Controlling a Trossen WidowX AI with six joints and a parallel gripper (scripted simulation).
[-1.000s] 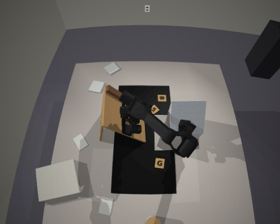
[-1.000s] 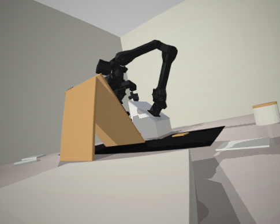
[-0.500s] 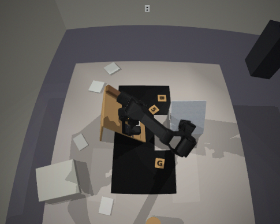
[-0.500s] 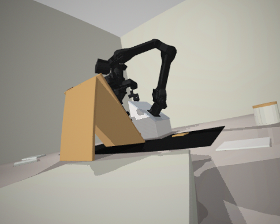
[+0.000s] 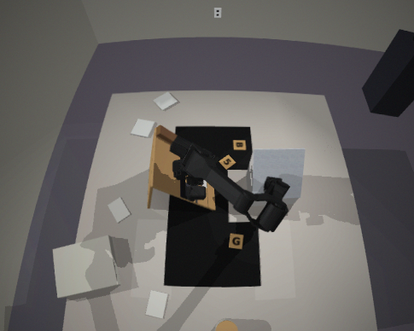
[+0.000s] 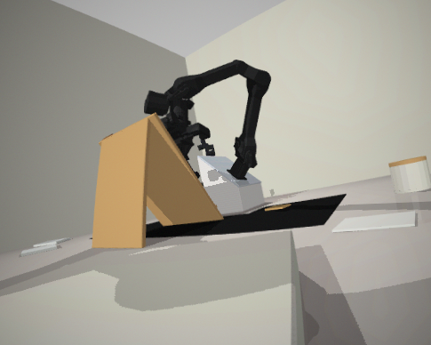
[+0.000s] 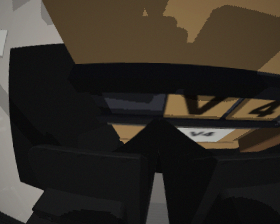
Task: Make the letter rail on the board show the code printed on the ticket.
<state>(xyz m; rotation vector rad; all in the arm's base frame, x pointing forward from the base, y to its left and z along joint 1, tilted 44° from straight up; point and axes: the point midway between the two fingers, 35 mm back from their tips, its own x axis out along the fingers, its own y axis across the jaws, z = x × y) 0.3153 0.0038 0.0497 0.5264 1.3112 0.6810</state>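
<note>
My gripper tip is 3 cm to the left of the v tile, 2 cm short of it and 1 cm above it. Also, from my gripper tip: black mat (17 cm below, 11 cm behind, 2 cm to the right); then white ticket (9 cm below, 7 cm to the right, 2 cm behind); then tile marked 4 (10 cm to the right, 3 cm ahead, 1 cm below).
</note>
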